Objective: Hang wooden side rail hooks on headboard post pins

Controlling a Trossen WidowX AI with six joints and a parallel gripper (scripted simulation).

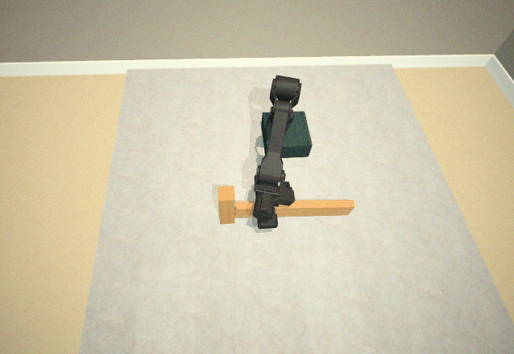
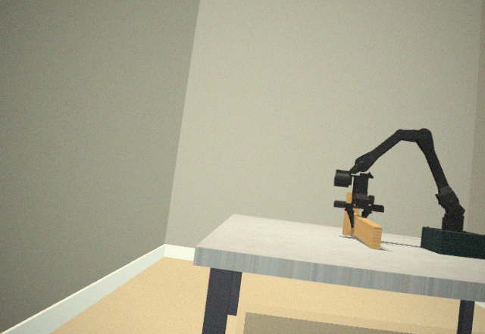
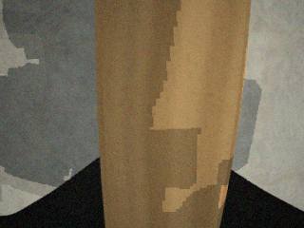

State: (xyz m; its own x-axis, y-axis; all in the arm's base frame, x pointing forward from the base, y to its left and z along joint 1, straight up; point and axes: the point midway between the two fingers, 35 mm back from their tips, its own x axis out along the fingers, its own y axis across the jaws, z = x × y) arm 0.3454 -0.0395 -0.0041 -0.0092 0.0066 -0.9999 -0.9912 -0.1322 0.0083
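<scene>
Right now my gripper tip is 120 mm to the left of the headboard post, 40 mm below it and 20 mm short of it.
</scene>
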